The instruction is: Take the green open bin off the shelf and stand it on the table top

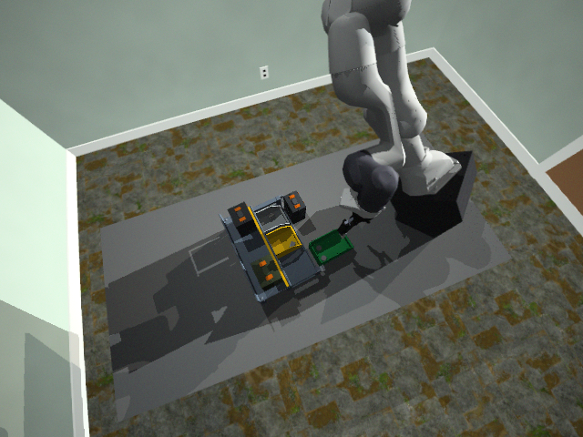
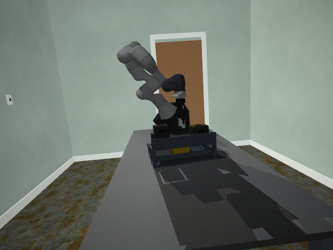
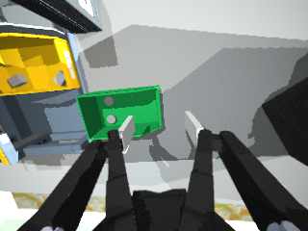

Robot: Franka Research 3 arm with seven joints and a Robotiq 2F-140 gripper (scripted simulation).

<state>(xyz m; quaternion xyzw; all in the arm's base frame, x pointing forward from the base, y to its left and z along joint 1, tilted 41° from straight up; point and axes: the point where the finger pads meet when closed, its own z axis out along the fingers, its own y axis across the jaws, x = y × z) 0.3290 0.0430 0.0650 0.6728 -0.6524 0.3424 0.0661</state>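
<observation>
My hand is 8 cm short of the green open bin, 1 cm to the left of it and 11 cm above it. Round my hand: yellow rail 32 cm ahead, 14 cm to the right, 4 cm below; then yellow bin 27 cm ahead, 14 cm to the right, 11 cm below.
</observation>
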